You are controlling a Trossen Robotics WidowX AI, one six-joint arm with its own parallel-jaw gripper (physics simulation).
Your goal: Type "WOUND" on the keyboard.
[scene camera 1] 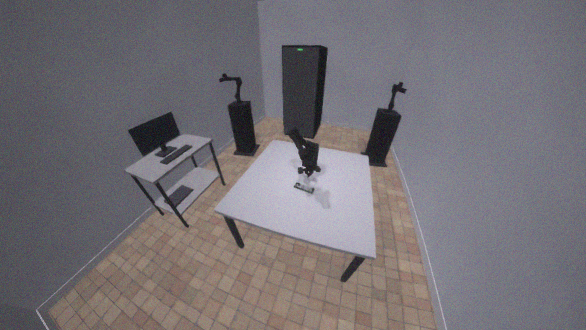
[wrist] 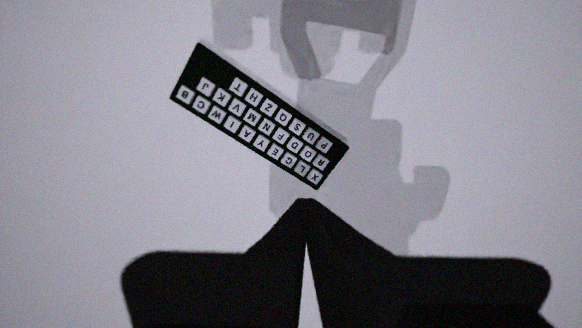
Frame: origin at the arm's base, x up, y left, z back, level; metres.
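Seen in the pictures: gripper, fingertip midpoint: (scene camera 1: pixel 308 177) (wrist: pixel 305 206); arm's base, link origin: (scene camera 1: pixel 312 148).
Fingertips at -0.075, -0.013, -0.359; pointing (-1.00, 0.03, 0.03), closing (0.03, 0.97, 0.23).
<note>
Offsets run from my fingertips to a thing's top centre, as dx, dy, dz. Level surfaces: height alone.
A small black keyboard @(-0.141, -0.035, +0.012) (scene camera 1: pixel 304 188) (wrist: pixel 200 64) with light keys lies on the white table @(dx -0.158) (scene camera 1: pixel 250 200). In the wrist view it slants down to the right and its letters appear upside down. The W key @(-0.141, -0.083, +0.010) (wrist: pixel 216 114) is in the lower row. The N key @(-0.141, -0.030, +0.011) (wrist: pixel 266 127), D key @(-0.141, +0.004, -0.001) (wrist: pixel 294 145) and O key @(-0.141, +0.020, -0.007) (wrist: pixel 308 153) are in the middle row. The U key @(-0.141, +0.018, +0.013) (wrist: pixel 311 135) is in the upper row. My gripper (scene camera 1: pixel 308 175) (wrist: pixel 304 206) is shut and empty, raised above the table. Its tips show just below the keyboard's X-key end in the wrist view.
A side desk (scene camera 1: pixel 145 171) at the left holds a monitor (scene camera 1: pixel 154 132) and another keyboard (scene camera 1: pixel 176 154). Two arms stand on black pedestals (scene camera 1: pixel 242 127) (scene camera 1: pixel 384 135) behind the table. A tall dark cabinet (scene camera 1: pixel 301 90) stands at the back. The arm's shadow falls around the small keyboard.
</note>
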